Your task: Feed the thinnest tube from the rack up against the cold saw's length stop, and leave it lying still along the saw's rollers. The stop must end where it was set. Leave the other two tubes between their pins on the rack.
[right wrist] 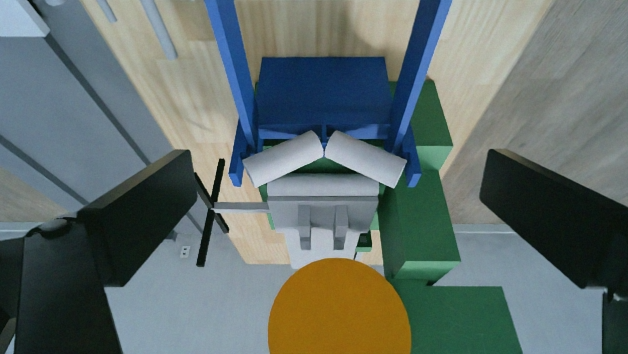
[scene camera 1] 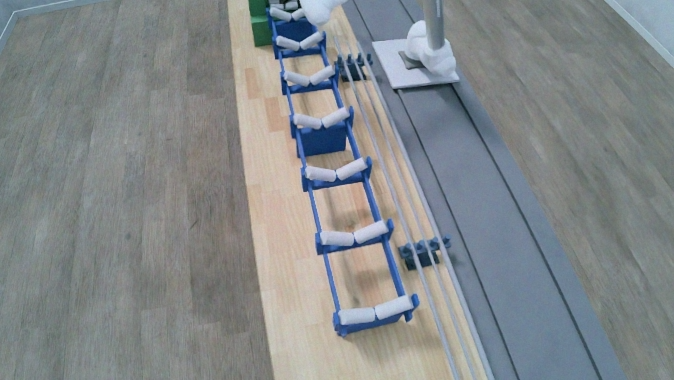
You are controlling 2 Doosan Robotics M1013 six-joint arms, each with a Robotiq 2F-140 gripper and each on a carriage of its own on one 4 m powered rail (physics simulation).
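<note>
Three long thin grey tubes lie side by side between the pins of the front rack block and the back rack block: a left tube, a middle tube and a right tube. The middle one looks thinnest. Two tube ends show at the upper left of the right wrist view. The saw's blue roller track bears V-shaped pairs of white rollers, with no tube on them. My right gripper is open and empty, facing the saw's grey vise. My left gripper does not show. I cannot pick out the length stop.
The green saw body stands at the track's far end. A large orange disc is at the bottom of the wrist view. A black cross handle sticks out beside the vise. The grey rail runs right of the tubes.
</note>
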